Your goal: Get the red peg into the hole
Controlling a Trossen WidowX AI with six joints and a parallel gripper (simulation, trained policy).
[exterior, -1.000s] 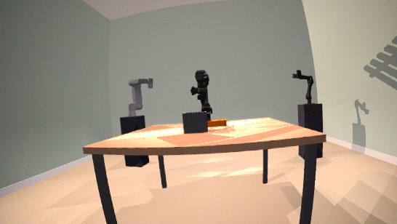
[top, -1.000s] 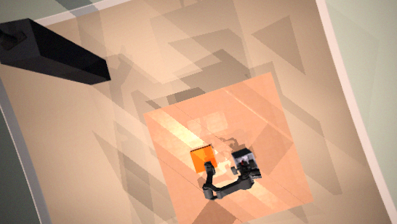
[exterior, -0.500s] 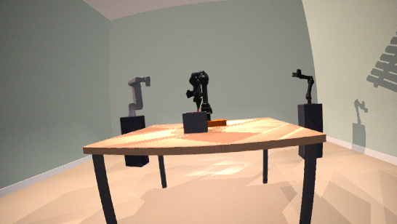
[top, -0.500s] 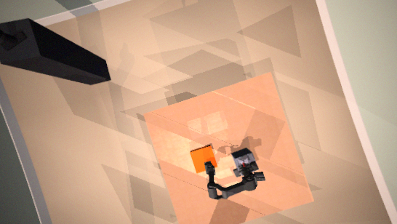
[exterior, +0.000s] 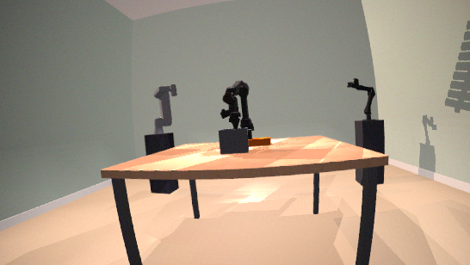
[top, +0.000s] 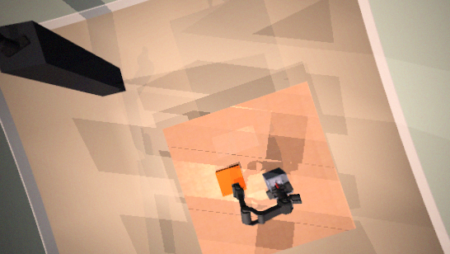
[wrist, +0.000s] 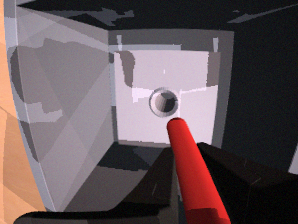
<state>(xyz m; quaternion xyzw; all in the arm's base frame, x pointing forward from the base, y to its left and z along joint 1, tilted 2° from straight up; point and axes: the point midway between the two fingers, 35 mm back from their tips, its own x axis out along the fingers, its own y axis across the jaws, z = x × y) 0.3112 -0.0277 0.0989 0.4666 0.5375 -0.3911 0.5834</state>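
My gripper tip is now 10 mm below the red peg.
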